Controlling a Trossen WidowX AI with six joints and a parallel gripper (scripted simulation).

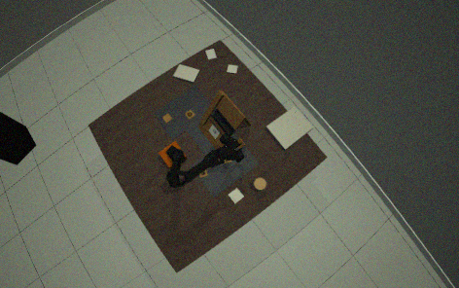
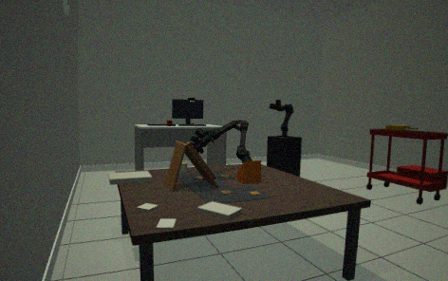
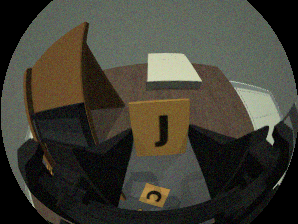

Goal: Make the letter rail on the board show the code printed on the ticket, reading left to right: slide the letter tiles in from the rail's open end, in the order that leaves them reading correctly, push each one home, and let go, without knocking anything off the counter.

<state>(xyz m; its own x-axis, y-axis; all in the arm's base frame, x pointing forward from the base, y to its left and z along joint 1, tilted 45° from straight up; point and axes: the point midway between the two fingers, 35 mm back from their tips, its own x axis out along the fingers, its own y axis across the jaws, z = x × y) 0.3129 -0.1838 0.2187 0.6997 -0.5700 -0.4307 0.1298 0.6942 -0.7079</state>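
Now: the white ticket 30 mm behind my gripper tip, 200 mm to the left of it and 90 mm below it. Also, from my gripper tip: tan letter tile right at my gripper tip; then white slab 380 mm ahead, 140 mm to the right, 150 mm below; then white pad 170 mm ahead, 730 mm to the left, 160 mm below.
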